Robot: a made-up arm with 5 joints.
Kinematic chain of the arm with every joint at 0, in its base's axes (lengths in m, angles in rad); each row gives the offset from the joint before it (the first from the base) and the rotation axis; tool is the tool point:
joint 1: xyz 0 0 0.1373 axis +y
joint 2: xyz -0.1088 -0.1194 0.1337 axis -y
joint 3: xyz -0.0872 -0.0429 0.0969 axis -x
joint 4: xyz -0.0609 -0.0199 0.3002 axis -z
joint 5: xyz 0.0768 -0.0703 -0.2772 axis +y
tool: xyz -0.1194 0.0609 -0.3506
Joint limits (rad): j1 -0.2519..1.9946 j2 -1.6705..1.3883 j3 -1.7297..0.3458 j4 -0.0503..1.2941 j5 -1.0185..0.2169
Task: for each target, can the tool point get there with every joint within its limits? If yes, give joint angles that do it. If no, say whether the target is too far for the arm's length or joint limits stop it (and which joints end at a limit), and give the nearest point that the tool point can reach.
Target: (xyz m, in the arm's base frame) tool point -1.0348 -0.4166 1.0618
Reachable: no: too far | nearest point -0.3682 -0.2524 0.4662 | short by 0.909 m
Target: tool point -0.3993 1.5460 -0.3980
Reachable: no: too far | nearest point -0.2173 0.1892 0.0884 | short by 1.453 m
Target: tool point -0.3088 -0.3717 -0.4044
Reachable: no: joint limits stop it (at a limit: joint 1, joint 5) | nearest point -0.2190 -0.2844 -0.0644 | short by 0.362 m
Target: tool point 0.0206 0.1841 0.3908
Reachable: yes | joints 1.1967 0.4683 -1.5692 0.7477 -0.2601
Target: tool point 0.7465 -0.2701 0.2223
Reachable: no: joint limits stop it (at a limit: joint 1, joint 2, joint 5) | nearest point 0.4893 -0.2353 0.2133 | short by 0.260 m
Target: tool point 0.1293 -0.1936 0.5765
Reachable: yes | joints 1.1790 -1.4343 0.1751 1.0347 0.0443
